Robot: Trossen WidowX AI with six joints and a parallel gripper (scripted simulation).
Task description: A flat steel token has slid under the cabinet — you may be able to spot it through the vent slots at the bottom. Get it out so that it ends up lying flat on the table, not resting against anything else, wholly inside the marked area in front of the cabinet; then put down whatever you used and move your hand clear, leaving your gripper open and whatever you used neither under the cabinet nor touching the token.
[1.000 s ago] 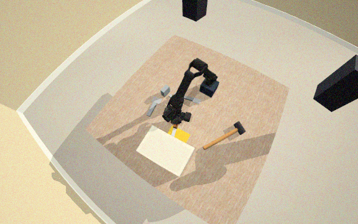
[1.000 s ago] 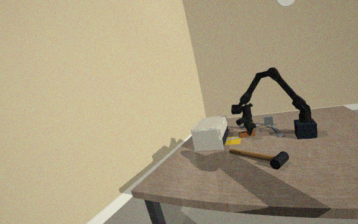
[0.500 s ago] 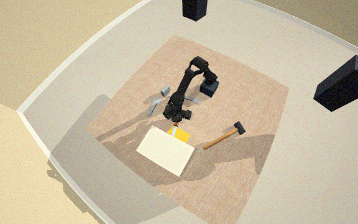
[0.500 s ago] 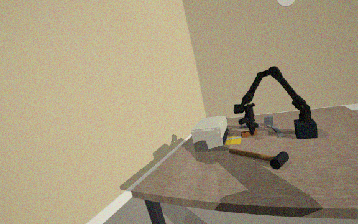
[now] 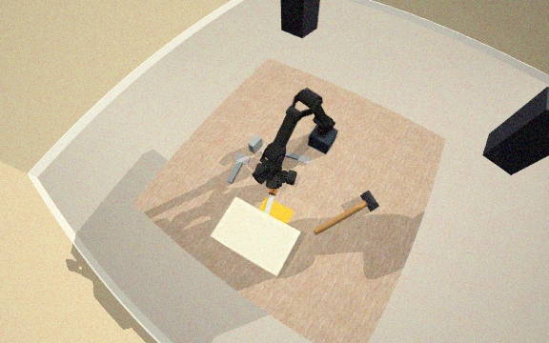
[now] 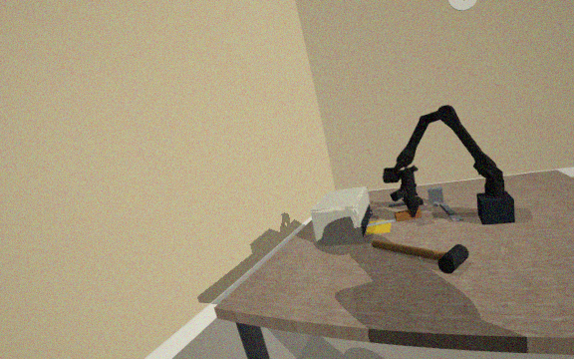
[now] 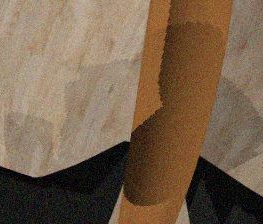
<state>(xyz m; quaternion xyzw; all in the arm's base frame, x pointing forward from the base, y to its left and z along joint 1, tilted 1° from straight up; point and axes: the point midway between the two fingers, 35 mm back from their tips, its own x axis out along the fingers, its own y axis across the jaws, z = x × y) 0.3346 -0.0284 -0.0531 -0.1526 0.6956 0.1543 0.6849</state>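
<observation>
Now: gripper tip 8 cm past the tiny cube and 16 cm to the left of it. Round my gripper tip: grey t-shaped tool: 6 cm ahead, 21 cm to the right; grey flat tool: 16 cm behind, 2 cm to the right; grey block: 8 cm behind, 21 cm to the right, 3 cm above.
</observation>
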